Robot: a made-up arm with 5 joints. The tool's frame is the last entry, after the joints.
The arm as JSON. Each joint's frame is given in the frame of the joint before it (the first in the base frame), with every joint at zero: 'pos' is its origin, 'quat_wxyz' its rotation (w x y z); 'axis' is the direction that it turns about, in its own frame. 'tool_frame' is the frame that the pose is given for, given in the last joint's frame.
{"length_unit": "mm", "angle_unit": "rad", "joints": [
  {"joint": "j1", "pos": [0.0, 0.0, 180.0], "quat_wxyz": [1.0, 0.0, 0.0, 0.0], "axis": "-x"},
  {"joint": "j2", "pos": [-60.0, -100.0, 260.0], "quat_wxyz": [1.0, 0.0, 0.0, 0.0], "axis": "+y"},
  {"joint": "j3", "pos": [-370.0, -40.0, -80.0], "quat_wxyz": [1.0, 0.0, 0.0, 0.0], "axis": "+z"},
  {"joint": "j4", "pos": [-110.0, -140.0, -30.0], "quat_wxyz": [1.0, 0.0, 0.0, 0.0], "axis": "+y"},
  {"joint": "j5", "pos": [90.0, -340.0, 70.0], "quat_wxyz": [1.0, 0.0, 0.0, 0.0], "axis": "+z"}
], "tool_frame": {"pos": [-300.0, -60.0, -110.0], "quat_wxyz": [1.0, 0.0, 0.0, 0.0]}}
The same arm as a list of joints. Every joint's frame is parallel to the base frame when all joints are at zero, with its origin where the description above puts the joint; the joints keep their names.
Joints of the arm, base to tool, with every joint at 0 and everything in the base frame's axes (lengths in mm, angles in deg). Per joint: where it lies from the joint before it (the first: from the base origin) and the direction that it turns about. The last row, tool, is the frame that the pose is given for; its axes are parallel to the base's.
j1: xyz 0 0 180 axis -x
j2: xyz -60 -100 260 axis +y
j3: xyz -370 -40 -80 axis +z
j4: xyz -110 -140 -30 axis +y
j5: xyz 90 -340 70 axis +z
tool: xyz -300 -60 -110

